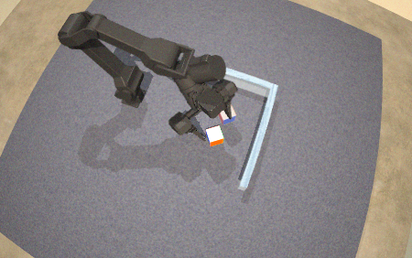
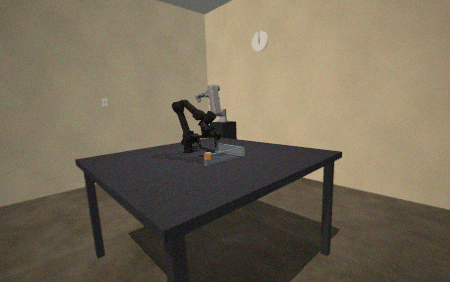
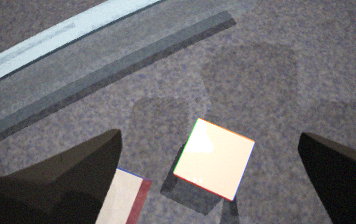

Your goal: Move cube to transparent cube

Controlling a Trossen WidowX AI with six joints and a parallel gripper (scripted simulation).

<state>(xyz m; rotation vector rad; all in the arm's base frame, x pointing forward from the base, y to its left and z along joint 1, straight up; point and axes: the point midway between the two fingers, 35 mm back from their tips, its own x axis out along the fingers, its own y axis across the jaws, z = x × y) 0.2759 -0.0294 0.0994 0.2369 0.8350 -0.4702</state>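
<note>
My hand is 80 mm above the transparent cube, 60 mm to the right of it and 20 mm short of it. Also, from my hand: long pale blue bar: 130 mm ahead, 60 mm below, 30 mm to the left.
</note>
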